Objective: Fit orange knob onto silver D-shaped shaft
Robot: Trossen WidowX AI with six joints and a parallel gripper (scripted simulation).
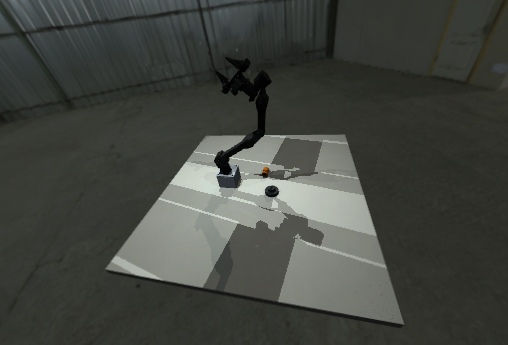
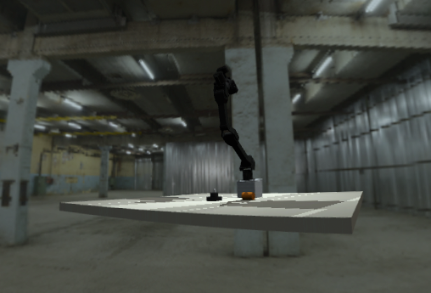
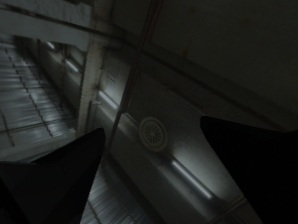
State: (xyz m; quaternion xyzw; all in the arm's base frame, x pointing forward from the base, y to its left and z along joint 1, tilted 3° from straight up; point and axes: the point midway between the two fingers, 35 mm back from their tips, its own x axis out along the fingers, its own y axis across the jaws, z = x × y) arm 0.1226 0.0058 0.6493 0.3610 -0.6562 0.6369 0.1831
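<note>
Right now my gripper tip is 750 mm above the orange knob, 170 mm to the right of it and 80 mm short of it. The rest, counted from my gripper tip: dark round pedestal (740 mm below, 180 mm ahead, 10 mm to the left).
</note>
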